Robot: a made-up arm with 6 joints.
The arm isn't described. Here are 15 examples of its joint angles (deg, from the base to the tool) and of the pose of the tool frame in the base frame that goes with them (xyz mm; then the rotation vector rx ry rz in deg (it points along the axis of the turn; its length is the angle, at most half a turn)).
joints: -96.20 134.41 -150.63 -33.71 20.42 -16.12
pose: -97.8 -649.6 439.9 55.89 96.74 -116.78
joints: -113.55 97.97 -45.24 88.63 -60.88 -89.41
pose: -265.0 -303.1 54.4 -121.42 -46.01 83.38
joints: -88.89 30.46 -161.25 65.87 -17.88 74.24
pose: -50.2 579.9 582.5 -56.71 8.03 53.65
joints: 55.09 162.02 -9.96 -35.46 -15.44 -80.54
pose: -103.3 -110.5 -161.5 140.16 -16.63 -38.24
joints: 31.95 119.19 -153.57 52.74 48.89 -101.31
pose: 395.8 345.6 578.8 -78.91 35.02 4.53
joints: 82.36 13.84 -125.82 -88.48 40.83 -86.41
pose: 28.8 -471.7 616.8 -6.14 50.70 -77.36
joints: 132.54 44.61 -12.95 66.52 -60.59 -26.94
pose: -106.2 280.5 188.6 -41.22 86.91 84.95
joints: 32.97 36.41 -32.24 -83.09 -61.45 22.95
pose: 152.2 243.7 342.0 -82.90 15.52 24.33
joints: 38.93 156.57 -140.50 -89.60 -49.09 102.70
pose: 468.2 513.6 129.8 -60.53 91.21 79.38
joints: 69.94 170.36 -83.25 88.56 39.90 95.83
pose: 30.7 345.2 -336.2 -117.77 -80.06 24.41
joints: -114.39 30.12 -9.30 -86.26 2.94 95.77
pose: -132.9 -275.4 161.7 105.63 53.69 -72.60
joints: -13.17 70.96 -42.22 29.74 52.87 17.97
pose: 343.4 -23.6 116.5 64.73 150.42 38.17
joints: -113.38 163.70 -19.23 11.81 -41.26 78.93
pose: -1.0 45.1 -242.9 -166.76 30.37 8.32
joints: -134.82 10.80 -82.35 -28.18 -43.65 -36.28
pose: 196.2 133.0 679.7 44.25 12.69 157.24
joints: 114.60 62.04 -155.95 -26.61 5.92 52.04
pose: 80.7 -160.6 842.6 5.75 -0.93 140.15
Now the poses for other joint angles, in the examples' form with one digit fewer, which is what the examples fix.
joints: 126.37 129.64 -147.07 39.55 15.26 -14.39
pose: -398 500 478 -88.6 57.8 124.7
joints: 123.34 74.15 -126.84 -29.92 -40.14 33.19
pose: -107 81 818 -8.8 -22.4 130.7
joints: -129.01 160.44 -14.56 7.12 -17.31 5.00
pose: 63 86 -202 -146.8 -53.2 -38.9
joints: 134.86 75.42 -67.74 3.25 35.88 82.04
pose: -320 315 288 63.6 -132.9 -66.0
